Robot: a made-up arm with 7 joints. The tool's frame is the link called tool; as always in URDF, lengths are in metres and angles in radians. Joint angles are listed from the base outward.
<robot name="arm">
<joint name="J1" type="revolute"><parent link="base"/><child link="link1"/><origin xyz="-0.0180 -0.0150 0.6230" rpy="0.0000 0.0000 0.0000"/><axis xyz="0 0 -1"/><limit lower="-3.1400" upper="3.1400"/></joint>
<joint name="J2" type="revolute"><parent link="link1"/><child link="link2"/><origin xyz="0.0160 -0.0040 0.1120" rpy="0.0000 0.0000 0.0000"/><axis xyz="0 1 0"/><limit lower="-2.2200" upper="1.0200"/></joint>
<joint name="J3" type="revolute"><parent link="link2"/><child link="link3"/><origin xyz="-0.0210 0.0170 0.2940" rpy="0.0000 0.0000 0.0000"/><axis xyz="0 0 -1"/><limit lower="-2.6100" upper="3.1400"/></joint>
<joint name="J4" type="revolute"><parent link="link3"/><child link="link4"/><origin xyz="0.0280 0.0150 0.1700" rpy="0.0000 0.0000 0.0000"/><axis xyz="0 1 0"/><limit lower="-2.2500" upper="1.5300"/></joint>
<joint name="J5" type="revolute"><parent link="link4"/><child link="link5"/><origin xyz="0.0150 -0.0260 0.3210" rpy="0.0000 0.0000 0.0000"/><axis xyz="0 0 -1"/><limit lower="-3.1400" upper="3.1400"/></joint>
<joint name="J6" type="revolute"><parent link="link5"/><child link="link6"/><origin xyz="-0.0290 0.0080 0.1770" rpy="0.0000 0.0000 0.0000"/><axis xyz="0 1 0"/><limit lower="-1.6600" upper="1.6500"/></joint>
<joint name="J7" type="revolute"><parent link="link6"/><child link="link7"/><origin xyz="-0.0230 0.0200 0.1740" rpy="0.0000 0.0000 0.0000"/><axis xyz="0 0 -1"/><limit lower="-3.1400" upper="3.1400"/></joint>
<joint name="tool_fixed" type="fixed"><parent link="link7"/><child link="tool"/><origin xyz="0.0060 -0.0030 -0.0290" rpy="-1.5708 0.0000 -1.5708"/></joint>
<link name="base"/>
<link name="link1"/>
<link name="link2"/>
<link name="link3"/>
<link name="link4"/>
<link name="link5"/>
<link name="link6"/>
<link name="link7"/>
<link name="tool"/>
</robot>
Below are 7 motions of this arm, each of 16 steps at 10 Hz.
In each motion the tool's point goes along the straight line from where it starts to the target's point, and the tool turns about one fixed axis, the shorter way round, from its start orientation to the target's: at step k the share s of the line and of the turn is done. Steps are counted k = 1, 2, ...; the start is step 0. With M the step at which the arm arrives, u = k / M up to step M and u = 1 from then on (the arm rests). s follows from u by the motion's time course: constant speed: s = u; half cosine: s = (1 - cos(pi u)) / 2; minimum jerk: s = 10 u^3 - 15 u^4 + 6 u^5.
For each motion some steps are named. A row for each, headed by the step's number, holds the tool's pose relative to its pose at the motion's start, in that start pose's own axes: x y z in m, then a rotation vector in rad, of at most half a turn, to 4 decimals.
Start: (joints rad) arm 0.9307 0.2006 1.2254 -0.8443 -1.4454 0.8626 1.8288
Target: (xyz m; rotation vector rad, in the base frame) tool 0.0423 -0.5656 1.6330 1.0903 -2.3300 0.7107
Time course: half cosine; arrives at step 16
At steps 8, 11, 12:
8: -0.3344 0.0989 0.2171 -0.2421 -0.9193 -0.1045
11: -0.5203 0.1538 0.3377 -0.3766 -1.4300 -0.1625
12: -0.5709 0.1688 0.3706 -0.4133 -1.5693 -0.1784

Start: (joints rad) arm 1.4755 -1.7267 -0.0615 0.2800 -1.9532 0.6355 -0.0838
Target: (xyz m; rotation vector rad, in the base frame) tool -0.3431 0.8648 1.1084 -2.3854 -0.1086 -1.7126
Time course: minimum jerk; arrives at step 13
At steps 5, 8, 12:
5: 0.0644 0.1009 -0.0859 0.2118 0.0599 -0.0091
8: 0.1567 0.2455 -0.2092 0.5155 0.1459 -0.0222
12: 0.2202 0.3450 -0.2939 0.7243 0.2050 -0.0311

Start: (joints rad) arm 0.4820 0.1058 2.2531 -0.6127 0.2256 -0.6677 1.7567
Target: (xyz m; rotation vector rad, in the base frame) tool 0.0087 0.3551 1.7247 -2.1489 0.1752 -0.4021
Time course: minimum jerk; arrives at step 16
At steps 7, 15, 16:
7: -0.1162 0.1269 0.1194 0.0115 0.2655 -0.5020
15: -0.3018 0.3296 0.3102 0.0298 0.6898 -1.3044
16: -0.3025 0.3303 0.3109 0.0299 0.6913 -1.3073

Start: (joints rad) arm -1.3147 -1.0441 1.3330 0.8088 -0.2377 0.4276 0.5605
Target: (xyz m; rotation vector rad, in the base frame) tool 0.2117 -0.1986 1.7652 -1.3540 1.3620 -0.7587
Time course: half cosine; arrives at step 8
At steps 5, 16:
5: -0.5394 0.0302 -0.0262 0.4150 0.0927 -0.3125
16: -0.7803 0.0437 -0.0379 0.6003 0.1341 -0.4520

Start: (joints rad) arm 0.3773 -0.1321 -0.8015 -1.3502 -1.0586 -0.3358 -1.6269
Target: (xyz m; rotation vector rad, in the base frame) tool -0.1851 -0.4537 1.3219 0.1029 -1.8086 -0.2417
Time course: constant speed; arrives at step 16
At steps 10, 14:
10: -0.2033 0.1285 -0.1469 0.3063 0.6181 -0.4374
14: -0.2846 0.1799 -0.2057 0.4288 0.8654 -0.6123

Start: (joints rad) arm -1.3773 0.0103 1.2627 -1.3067 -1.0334 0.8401 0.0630
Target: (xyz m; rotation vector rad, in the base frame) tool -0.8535 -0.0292 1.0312 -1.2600 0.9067 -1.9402
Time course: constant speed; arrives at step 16
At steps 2, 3, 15, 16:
2: -0.0436 0.0043 -0.0344 -0.0659 0.0898 0.0259
3: -0.0653 0.0065 -0.0517 -0.0989 0.1347 0.0389
15: -0.3267 0.0324 -0.2583 -0.4946 0.6735 0.1945
16: -0.3485 0.0345 -0.2755 -0.5276 0.7184 0.2075

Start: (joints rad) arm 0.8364 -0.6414 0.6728 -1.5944 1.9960 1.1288 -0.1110
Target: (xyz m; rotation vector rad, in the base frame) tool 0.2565 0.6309 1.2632 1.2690 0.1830 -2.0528
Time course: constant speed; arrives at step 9
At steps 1, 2, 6, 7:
1: 0.0132 0.0768 -0.0096 0.0291 -0.0645 -0.0990
2: 0.0264 0.1537 -0.0191 0.0581 -0.1289 -0.1980
6: 0.0791 0.4611 -0.0573 0.1744 -0.3867 -0.5940
7: 0.0923 0.5379 -0.0669 0.2034 -0.4512 -0.6930

